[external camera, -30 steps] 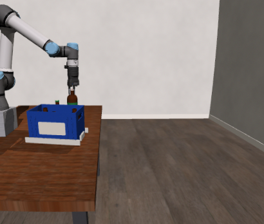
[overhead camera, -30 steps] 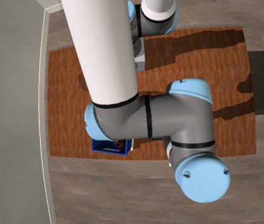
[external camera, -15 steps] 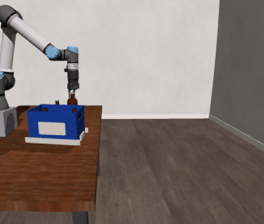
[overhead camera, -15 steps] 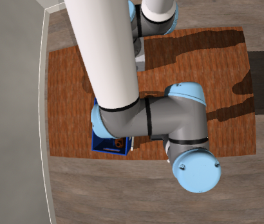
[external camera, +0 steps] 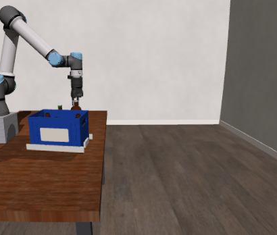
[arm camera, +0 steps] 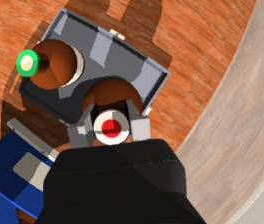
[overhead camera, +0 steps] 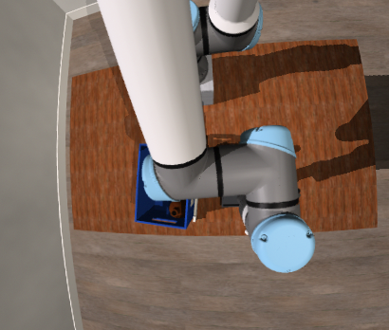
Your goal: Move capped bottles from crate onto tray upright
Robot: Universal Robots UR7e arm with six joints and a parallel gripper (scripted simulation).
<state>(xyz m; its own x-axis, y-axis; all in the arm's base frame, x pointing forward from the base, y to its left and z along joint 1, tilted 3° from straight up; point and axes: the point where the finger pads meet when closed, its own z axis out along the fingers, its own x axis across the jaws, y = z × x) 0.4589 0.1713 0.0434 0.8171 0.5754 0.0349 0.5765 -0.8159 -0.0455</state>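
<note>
The red-capped bottle lies 6 cm below my hand. Round my hand: brown bottle (5 cm ahead, 26 cm to the right, 9 cm below); green-capped bottle (11 cm behind, 9 cm below); dark grey tray (5 cm behind, 16 cm below).
</note>
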